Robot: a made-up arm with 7 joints.
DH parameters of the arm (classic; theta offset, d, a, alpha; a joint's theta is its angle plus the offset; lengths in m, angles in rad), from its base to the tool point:
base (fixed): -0.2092 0 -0.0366 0
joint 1: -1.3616 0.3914 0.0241 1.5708
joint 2: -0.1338 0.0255 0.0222 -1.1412
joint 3: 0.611 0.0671 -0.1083 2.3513
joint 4: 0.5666 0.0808 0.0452 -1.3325
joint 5: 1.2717 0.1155 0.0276 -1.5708
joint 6: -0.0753 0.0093 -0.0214 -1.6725
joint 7: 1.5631 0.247 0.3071 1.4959
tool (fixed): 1.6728 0.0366 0 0
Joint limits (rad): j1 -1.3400..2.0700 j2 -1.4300..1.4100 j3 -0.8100..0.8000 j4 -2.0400..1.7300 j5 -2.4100..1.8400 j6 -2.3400..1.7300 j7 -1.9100..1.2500
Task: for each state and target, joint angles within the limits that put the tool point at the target. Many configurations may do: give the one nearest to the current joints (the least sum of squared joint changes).
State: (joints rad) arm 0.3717 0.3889 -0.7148 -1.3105 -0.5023 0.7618 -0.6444
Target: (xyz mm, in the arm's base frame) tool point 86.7 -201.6 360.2
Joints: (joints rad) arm -0.0431 0.4780 -0.8100 -0.7227 -0.3093 0.6512 -0.8492
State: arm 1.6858 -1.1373 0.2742 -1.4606 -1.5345 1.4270 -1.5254
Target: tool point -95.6 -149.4 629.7
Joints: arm 1.7592 -1.1668 0.2534 -1.2726 -1.6219 1.2788 -1.6454
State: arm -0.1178 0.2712 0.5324 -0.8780 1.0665 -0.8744 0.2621
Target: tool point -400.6 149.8 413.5
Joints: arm 0.2125 0.7875 0.6964 -0.6017 1.8400 -1.0703 0.2685
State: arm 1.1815 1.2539 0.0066 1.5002 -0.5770 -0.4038 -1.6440
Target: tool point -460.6 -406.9 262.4
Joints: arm 0.9485 1.2053 0.1840 1.4203 -0.8733 -0.8610 -1.4390
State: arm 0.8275 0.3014 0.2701 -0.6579 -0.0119 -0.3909 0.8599
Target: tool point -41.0 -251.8 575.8
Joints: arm 0.0941 0.5408 -0.2378 0.0090 0.2204 -0.5301 0.6009
